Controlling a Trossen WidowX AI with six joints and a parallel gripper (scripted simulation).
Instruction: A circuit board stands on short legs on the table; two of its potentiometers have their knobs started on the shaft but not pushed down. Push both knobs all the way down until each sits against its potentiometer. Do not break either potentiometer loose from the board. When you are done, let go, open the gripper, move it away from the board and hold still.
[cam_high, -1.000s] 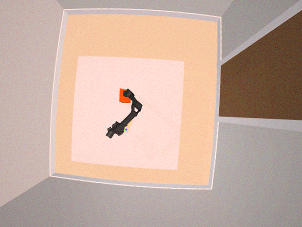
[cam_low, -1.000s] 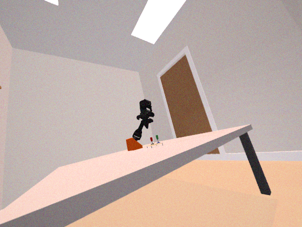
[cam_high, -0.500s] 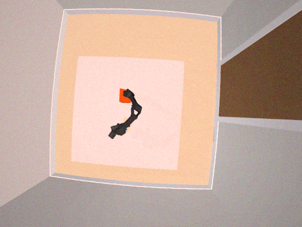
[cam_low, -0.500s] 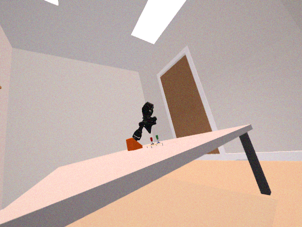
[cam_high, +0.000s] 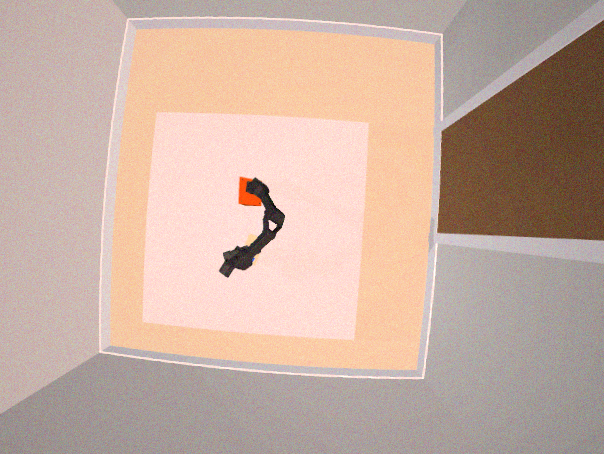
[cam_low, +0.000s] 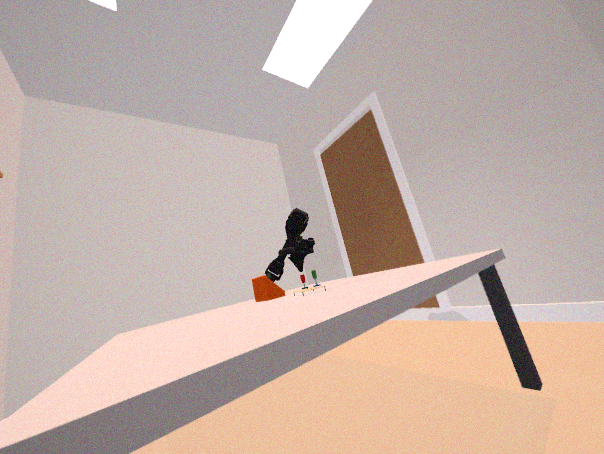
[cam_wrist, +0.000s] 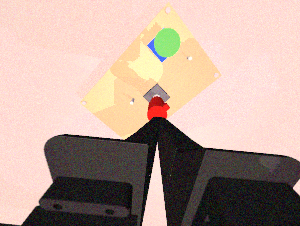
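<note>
The red knob lies 3 cm below my gripper tip. The rest, counted from my gripper tip: green knob 5 cm ahead, 2 cm to the left, 2 cm below.
</note>
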